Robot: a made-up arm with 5 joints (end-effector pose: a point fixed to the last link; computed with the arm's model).
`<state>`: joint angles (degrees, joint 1 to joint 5).
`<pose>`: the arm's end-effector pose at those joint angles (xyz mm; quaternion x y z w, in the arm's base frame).
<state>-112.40 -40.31 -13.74 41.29 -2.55</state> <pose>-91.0 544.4 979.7 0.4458 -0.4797 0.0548 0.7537</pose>
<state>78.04 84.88 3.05 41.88 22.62</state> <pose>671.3 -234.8 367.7 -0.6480 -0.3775 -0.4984 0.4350</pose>
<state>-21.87 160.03 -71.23 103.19 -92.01</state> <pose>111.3 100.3 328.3 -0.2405 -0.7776 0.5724 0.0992</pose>
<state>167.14 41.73 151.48 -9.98 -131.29</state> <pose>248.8 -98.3 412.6 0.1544 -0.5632 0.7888 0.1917</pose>
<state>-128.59 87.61 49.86 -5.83 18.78</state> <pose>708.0 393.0 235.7 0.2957 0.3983 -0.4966 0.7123</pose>
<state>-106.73 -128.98 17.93 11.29 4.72</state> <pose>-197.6 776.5 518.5 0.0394 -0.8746 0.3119 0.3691</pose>
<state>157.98 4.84 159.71 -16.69 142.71</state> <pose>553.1 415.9 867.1 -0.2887 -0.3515 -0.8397 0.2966</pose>
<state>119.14 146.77 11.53 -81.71 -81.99</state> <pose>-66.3 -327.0 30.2 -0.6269 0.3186 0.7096 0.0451</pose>
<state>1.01 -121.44 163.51 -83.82 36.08</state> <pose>-666.3 -207.5 931.1 -0.2543 0.5552 0.7878 0.0802</pose>
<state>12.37 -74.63 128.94 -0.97 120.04</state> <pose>-155.7 -708.0 68.4 -0.5695 -0.4650 0.6726 0.0843</pose>
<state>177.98 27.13 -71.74 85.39 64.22</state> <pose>394.6 670.7 204.1 -0.4166 0.2427 -0.2126 0.8499</pose>
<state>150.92 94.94 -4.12 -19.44 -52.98</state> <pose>350.1 -111.5 239.1 0.4408 -0.0872 -0.6899 0.5676</pose>
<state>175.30 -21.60 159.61 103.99 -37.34</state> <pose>526.8 748.7 419.8 0.0535 0.5862 -0.1537 0.7936</pose>
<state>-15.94 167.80 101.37 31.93 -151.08</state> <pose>-339.5 -90.8 888.3 0.7206 -0.0595 -0.6901 0.0316</pose>
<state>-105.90 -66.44 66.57 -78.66 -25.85</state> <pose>19.7 453.7 1261.8 0.4851 -0.3702 0.3102 0.7290</pose>
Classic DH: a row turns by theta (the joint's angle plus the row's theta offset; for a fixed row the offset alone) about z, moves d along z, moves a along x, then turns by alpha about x. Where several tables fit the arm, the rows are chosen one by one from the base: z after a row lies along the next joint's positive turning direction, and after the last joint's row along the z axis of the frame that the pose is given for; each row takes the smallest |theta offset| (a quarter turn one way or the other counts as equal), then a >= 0, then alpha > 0; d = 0 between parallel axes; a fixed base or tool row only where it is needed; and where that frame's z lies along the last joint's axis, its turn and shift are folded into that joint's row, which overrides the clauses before.
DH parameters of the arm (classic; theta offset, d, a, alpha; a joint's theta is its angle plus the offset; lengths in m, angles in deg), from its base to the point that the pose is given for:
base (fixed): 90 0.484 0.086 90
joint 1: 28.35 -0.0021 -0.0719 -66.26
joint 2: 77.74 0.2425 -0.1481 115.77
joint 3: 51.13 0 0.2579 0
joint 4: 17.39 -0.2151 0.0447 107.33
joint 5: -88.48 -0.0904 0.325 94.85
tool (fixed): -72.61 0.2059 0 0

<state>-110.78 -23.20 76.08 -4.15 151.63</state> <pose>803.4 357.3 805.6 -0.3226 0.2554 -0.5576 0.7210</pose>
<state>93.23 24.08 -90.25 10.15 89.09</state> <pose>-199.5 -24.0 -203.3 -0.5777 0.7906 -0.1859 0.0821</pose>
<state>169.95 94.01 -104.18 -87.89 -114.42</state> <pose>-34.1 297.7 387.0 -0.1700 -0.6449 0.5483 0.5045</pose>
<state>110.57 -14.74 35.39 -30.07 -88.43</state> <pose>300.8 151.7 261.0 0.1186 -0.0485 0.2904 0.9483</pose>
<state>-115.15 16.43 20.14 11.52 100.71</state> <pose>627.2 824.7 586.2 -0.1877 0.3105 -0.1489 0.9199</pose>
